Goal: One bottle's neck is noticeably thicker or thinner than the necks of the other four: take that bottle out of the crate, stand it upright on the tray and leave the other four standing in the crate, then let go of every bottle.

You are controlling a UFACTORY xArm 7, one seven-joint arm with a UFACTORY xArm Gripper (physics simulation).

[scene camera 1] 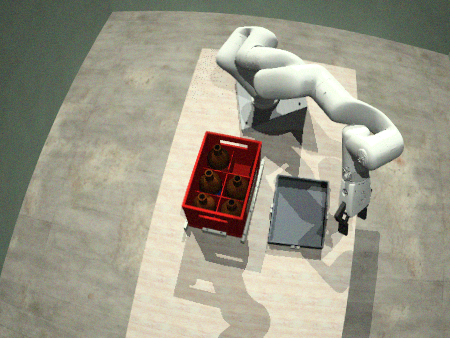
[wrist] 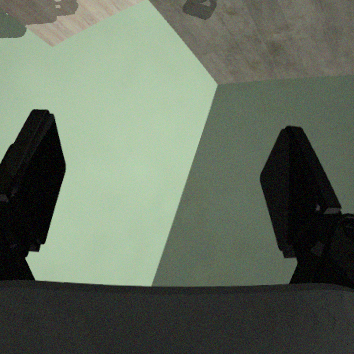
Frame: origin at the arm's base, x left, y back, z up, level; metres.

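Seen in the pictures: gripper, fingertip midpoint: (scene camera 1: 352, 225) (wrist: 167, 144).
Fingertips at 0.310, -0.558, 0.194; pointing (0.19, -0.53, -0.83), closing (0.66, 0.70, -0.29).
A point is followed by its place in that frame, as x, y, z.
A red crate (scene camera 1: 214, 217) @(-0.102, -0.520, 0.016) holds five brown bottles in six compartments: one bottle (scene camera 1: 218, 158) @(-0.124, -0.326, 0.046) at back left, one (scene camera 1: 210, 182) @(-0.132, -0.417, 0.049) at middle left, one (scene camera 1: 236, 187) @(-0.048, -0.421, 0.050) at middle right, one (scene camera 1: 204, 202) @(-0.135, -0.494, 0.064) at front left and one (scene camera 1: 231, 206) @(-0.049, -0.501, 0.083) at front right. The back right compartment holds no bottle. The necks are too small here to tell which differs. A grey tray (scene camera 1: 300, 244) @(0.188, -0.549, -0.052) lies right of the crate, with no bottle on it. My gripper (scene camera 1: 353, 225) @(0.310, -0.558, 0.194) (wrist: 167, 144) @(0.310, -0.558, 0.194) is open with nothing between its fingers, just right of the tray. Bottles, crate and tray do not show in the wrist view.
The crate stands in a light metal holder (scene camera 1: 253, 202) @(0.008, -0.421, -0.050) on the pale wooden table (scene camera 1: 295, 300) @(0.204, -0.742, -0.078). The arm's base plate (scene camera 1: 245, 107) @(-0.079, -0.037, -0.046) is behind the crate and tray. The arm reaches over the table's right side. The wrist view shows green background and part of the floor (wrist: 270, 40).
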